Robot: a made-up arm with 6 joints.
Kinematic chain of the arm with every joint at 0, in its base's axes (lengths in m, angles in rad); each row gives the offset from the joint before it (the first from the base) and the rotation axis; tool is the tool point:
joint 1: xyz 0 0 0.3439 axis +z
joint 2: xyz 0 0 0 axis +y
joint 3: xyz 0 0 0.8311 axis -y
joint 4: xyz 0 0 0 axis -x
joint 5: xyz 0.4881 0 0 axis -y
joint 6: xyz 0 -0.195 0 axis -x
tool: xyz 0 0 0
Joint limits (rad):
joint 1: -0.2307..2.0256
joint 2: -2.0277..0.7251
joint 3: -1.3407..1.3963
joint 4: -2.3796..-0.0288
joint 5: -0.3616..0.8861
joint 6: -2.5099..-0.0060
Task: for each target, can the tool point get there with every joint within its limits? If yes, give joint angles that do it. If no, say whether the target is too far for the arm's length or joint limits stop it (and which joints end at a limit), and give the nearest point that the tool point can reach.
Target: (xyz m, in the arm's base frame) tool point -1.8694 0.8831 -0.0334
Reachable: no: too far | nearest point -1.2182 0.4310 0.1042 | short by 0.805 m
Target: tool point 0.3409 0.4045 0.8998
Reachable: yes | joints 1.2385 0.1028 -0.3958 -0.2199 0.3696 -2.2205
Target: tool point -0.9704 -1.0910 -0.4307
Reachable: no: too far | nearest point -0.8186 -0.9203 -0.1534 | short by 0.359 m
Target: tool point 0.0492 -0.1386 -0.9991
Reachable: no: joint limits stop it (at a limit: joint 2, joint 3) | nearest point 0.0819 -0.2307 0.1360 | short by 1.139 m
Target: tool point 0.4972 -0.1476 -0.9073
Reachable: no: joint limits stop it (at a limit: joint 1, joint 2, joint 3) | nearest point 0.1778 -0.1958 0.1472 | short by 1.103 m
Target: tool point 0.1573 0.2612 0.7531
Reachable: yes | joints 1.6453 -0.0127 -0.8632 -0.4414 0.2490 -1.9171
